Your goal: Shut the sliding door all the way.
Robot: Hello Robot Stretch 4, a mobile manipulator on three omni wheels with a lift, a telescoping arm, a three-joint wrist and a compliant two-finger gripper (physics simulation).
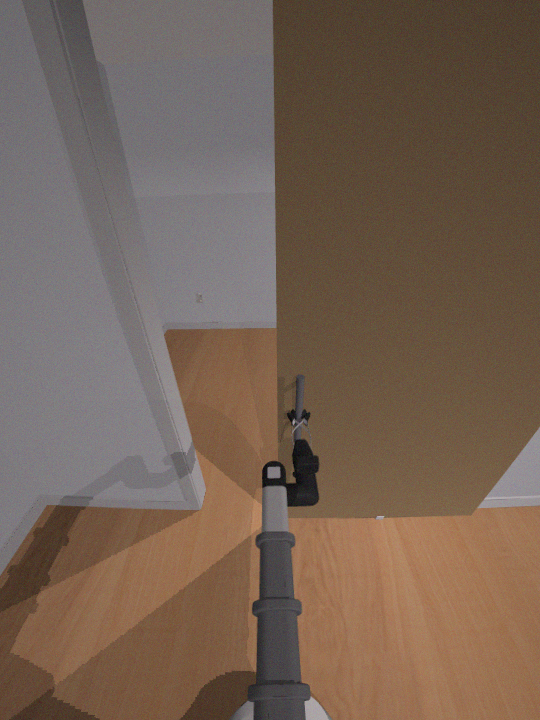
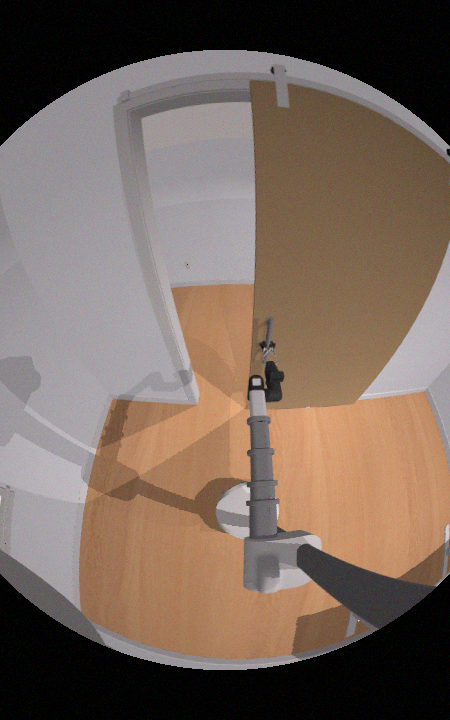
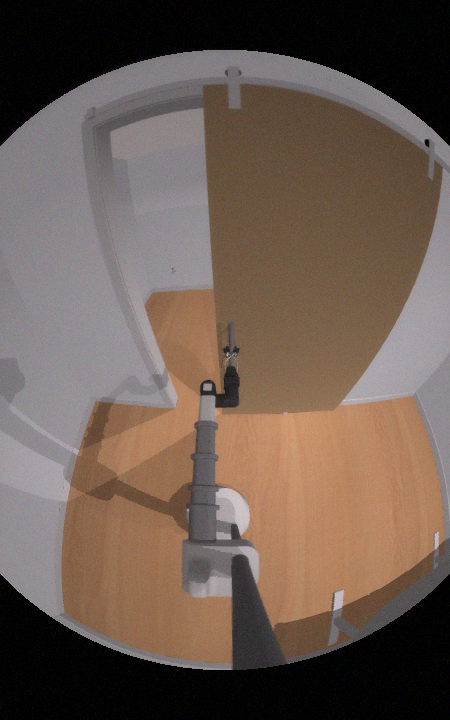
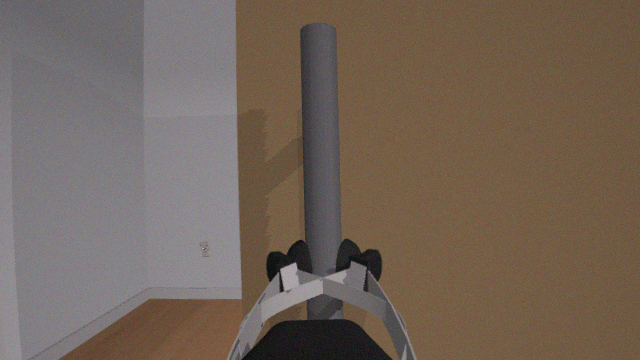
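Pixels of known places: robot's base, origin of the base link: (image 2: 246,509) (image 3: 219,513).
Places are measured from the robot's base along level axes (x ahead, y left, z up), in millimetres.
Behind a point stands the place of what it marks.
Note:
The brown sliding door (image 1: 406,232) @(x 835, y -352, z 1411 mm) (image 2: 339,212) @(x 835, y -342, z 1488 mm) (image 3: 313,223) @(x 833, y -407, z 1448 mm) (image 4: 490,175) @(x 838, y -243, z 895 mm) stands partly open, with a gap between its left edge and the left door frame. A grey vertical bar handle (image 1: 299,392) @(x 773, y -91, z 946 mm) (image 2: 269,329) @(x 774, y -92, z 940 mm) (image 3: 231,333) @(x 773, y -96, z 947 mm) (image 4: 320,140) @(x 773, y -94, z 921 mm) is on the door near its left edge. My gripper (image 1: 298,416) @(x 805, y -95, z 835 mm) (image 2: 267,346) @(x 805, y -95, z 835 mm) (image 3: 231,352) @(x 805, y -95, z 835 mm) (image 4: 324,259) @(x 805, y -95, z 835 mm) is shut on the lower part of the handle, with one dark fingertip on each side of the bar. The handle's lower end is hidden behind the gripper.
The white left door frame (image 1: 142,302) @(x 944, y 413, z 1200 mm) (image 2: 151,254) @(x 910, y 418, z 1292 mm) (image 3: 114,254) @(x 907, y 419, z 1342 mm) borders the opening. Another room's wall (image 1: 209,250) @(x 3165, y 622, z 905 mm) and wooden floor show through the gap. Two hangers, one at the door's top left (image 2: 282,90) (image 3: 234,92) @(x 837, y -123, z 1964 mm), join the door to the rail above.

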